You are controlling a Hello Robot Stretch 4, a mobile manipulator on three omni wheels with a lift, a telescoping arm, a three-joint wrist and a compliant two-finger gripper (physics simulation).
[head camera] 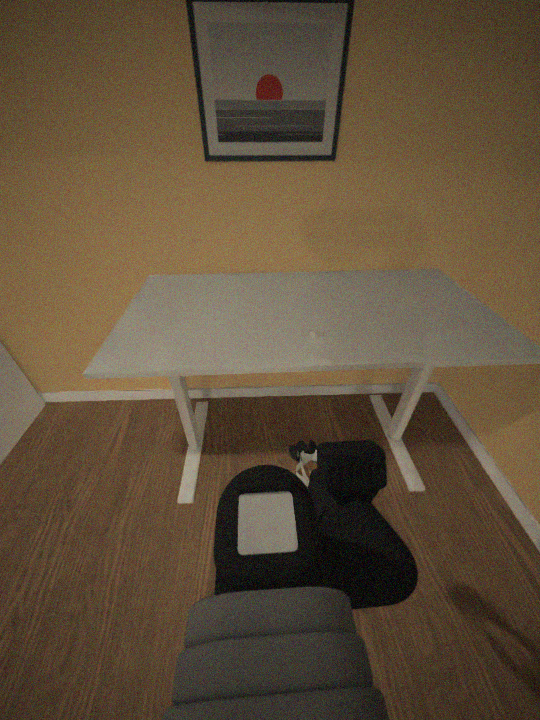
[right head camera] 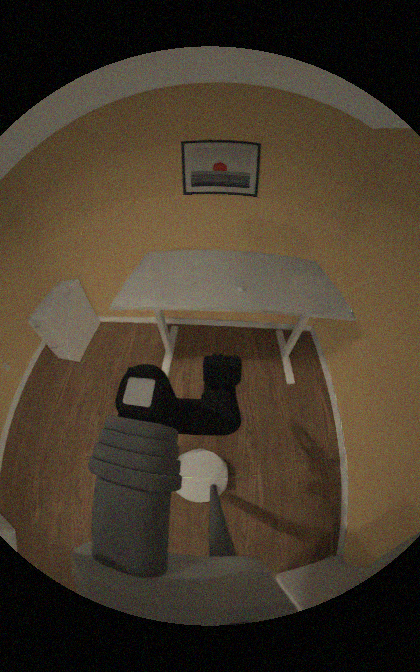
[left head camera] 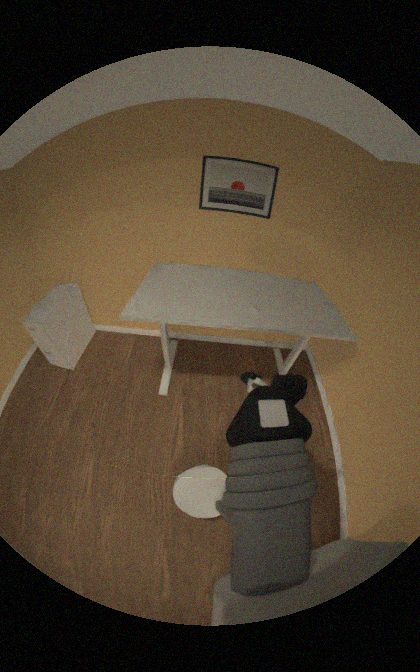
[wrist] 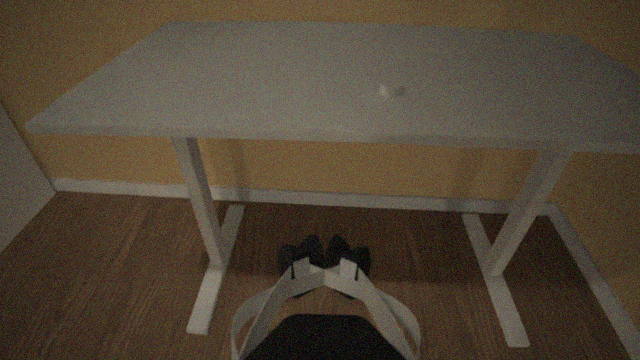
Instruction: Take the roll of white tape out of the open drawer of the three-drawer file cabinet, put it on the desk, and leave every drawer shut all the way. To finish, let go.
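My gripper [wrist: 324,254] [head camera: 303,449] [left head camera: 250,377] is shut, with nothing seen between its dark fingertips. It hangs in front of the desk, and the floor shows behind it in the wrist view. The white-grey desk [wrist: 280,75] [head camera: 249,319] [left head camera: 210,295] [right head camera: 195,280] stands against the wall. A small pale object [wrist: 387,91] [head camera: 313,334] [right head camera: 241,289] lies on it, right of the middle; it is too blurred to tell whether it is the white tape. No three-drawer file cabinet can be made out clearly, and no open drawer shows.
A white cabinet [left head camera: 62,325] [right head camera: 67,320] stands left of the desk; its drawers are too blurred to count. Part of a pale box-like thing [right head camera: 320,580] shows at the lower right of the right head view. A white disc [left head camera: 200,492] [right head camera: 202,475] is low beside my arm. A framed picture [head camera: 270,58] hangs above the desk.
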